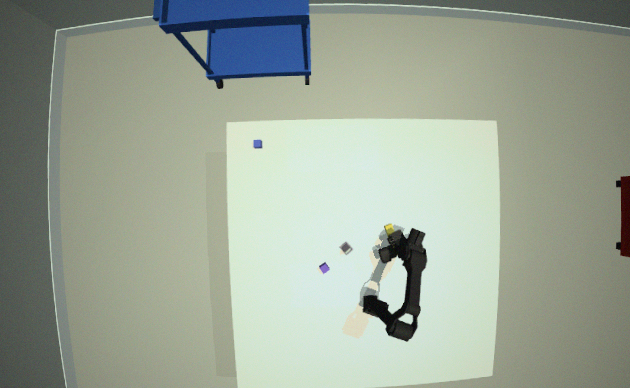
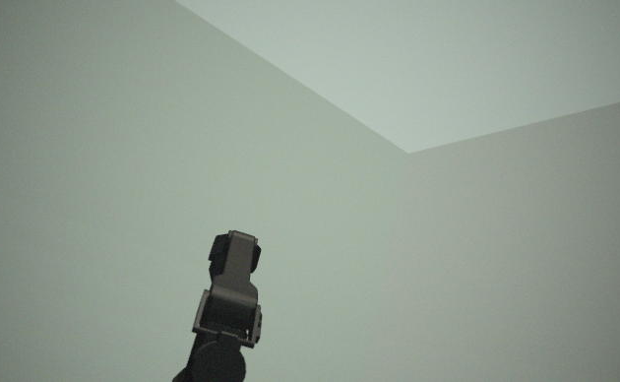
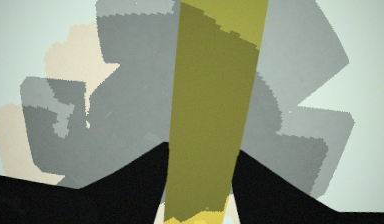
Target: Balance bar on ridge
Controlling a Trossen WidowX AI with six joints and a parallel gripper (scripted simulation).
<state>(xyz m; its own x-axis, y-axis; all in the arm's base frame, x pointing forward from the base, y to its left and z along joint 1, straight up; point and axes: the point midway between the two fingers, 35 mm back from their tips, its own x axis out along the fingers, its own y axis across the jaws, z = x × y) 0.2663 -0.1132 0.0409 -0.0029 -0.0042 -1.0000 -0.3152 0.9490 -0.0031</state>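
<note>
Now: gripper tip 330 mm to the right of the purple block, 90 mm past it and 10 mm below it. From my gripper tip the other things lie so: blue cube 610 mm to the left, 470 mm ahead, 10 mm above; then yellow bar 30 mm ahead, 10 mm to the left.
</note>
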